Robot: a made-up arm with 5 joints.
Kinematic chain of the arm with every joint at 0, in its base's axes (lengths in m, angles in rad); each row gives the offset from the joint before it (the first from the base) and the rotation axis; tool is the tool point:
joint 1: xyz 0 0 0.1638 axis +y
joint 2: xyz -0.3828 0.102 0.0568 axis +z
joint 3: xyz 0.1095 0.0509 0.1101 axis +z
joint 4: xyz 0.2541 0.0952 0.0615 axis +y
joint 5: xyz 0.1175 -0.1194 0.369 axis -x
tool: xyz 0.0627 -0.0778 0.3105
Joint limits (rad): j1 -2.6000..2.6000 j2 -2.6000..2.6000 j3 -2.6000..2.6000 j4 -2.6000..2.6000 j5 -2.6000..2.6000
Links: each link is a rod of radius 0.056 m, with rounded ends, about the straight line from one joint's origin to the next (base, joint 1, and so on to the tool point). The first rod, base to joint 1, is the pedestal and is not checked.
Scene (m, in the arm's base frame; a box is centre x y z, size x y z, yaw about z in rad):
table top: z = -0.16
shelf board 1: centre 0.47 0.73 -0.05 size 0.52 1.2 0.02 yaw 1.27
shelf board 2: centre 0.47 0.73 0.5 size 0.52 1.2 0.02 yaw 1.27
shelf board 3: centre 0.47 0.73 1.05 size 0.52 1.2 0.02 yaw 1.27
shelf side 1: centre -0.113 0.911 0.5 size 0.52 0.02 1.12 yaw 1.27
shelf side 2: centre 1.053 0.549 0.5 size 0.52 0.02 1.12 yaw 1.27
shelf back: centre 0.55 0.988 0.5 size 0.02 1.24 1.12 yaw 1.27
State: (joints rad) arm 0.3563 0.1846 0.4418 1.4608 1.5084
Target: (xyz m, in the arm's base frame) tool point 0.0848 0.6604 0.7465
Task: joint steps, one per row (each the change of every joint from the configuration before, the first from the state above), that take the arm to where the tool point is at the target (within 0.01 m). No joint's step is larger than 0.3 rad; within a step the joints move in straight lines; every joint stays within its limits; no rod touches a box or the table.
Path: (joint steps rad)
1: -0.2371 -0.1532 0.0405 0.0875 0.2729
2: -0.2370 -0.1532 0.0405 0.0875 0.2729
3: -0.2371 -0.1532 0.0405 0.0875 0.2729
4: -0.2370 -0.1532 0.0405 0.0875 0.2729
5: -0.0235 0.0581 -0.1077 -0.2963 -0.2193
6: -0.0235 0.0582 -0.1078 -0.2964 -0.2193
7: -0.0235 0.0581 -0.1077 -0.2963 -0.2193
8: -0.0236 0.0582 -0.1077 -0.2963 -0.2193
9: 0.1600 0.1129 0.0839 0.0200 -0.1713
10: 0.1599 0.1129 0.0840 0.0201 -0.1713

